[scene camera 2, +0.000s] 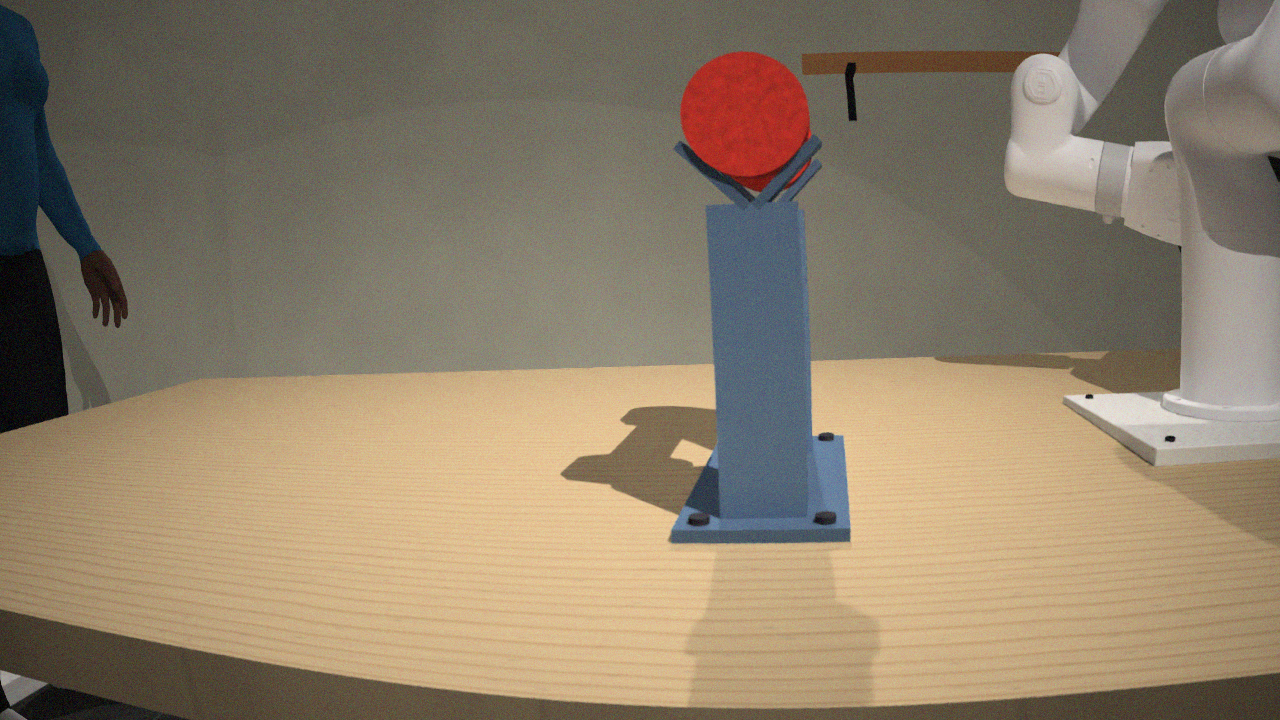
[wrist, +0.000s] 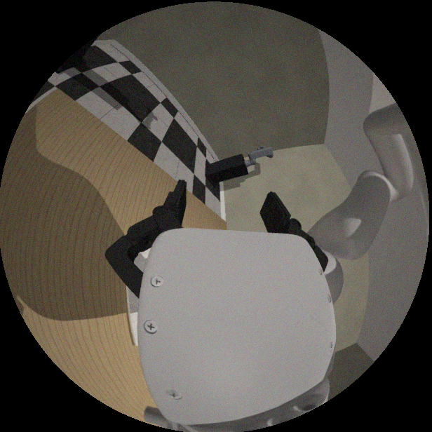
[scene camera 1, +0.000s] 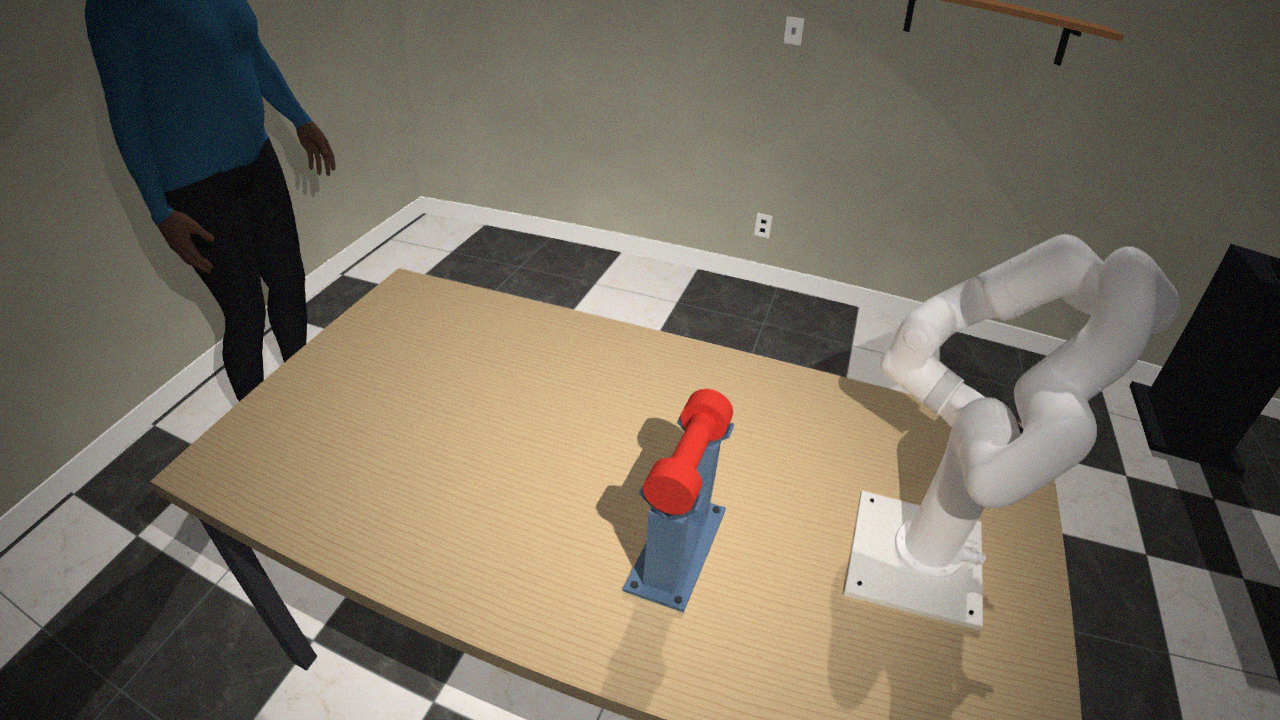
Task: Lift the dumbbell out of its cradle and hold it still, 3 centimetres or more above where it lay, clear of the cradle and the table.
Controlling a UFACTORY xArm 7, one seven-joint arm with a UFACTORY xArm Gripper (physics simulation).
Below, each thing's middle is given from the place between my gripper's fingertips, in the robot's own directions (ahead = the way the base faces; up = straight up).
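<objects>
With the red dumbbell (scene camera 2: 745, 114) as my reference, my gripper is 52 cm short of it, 5 cm below it and 24 cm to the right of it. There is the blue cradle (scene camera 2: 768, 480) as well, and counting from my hand I find it 24 cm to the left, 52 cm ahead and 7 cm below.
</objects>
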